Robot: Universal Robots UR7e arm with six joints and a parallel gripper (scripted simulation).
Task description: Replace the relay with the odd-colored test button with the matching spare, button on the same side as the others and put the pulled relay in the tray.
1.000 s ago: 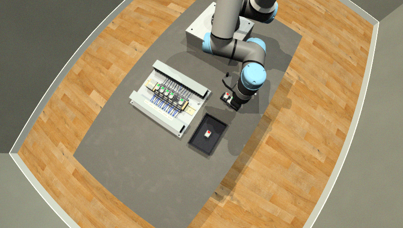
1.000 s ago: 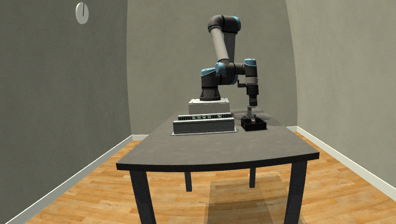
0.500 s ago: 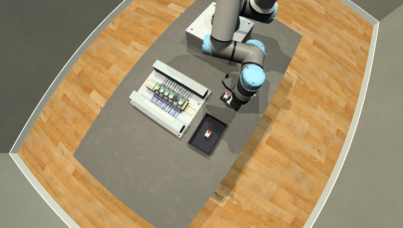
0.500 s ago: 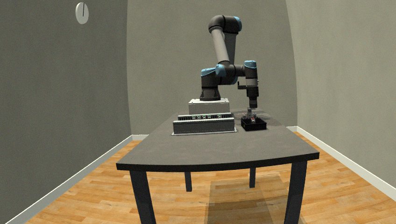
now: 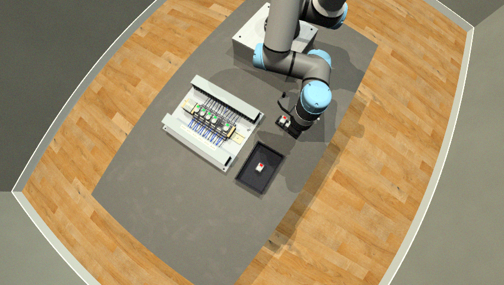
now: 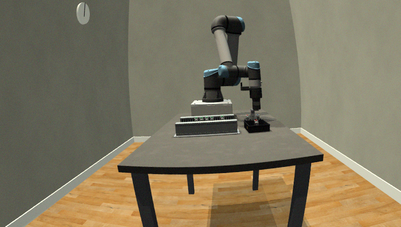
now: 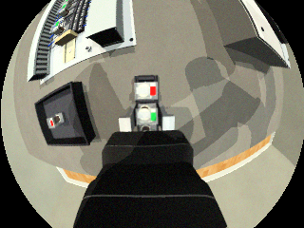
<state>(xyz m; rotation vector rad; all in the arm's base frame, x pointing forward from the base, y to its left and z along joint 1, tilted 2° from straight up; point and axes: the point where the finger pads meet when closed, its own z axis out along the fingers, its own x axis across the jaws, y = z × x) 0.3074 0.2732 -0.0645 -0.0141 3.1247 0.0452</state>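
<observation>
Right now the black spare holder is 3 cm below my hand. From my hand the other things lie so: tray: 19 cm ahead, 1 cm to the left, 2 cm below; then panel: 17 cm ahead, 25 cm to the right, 3 cm below.
</observation>
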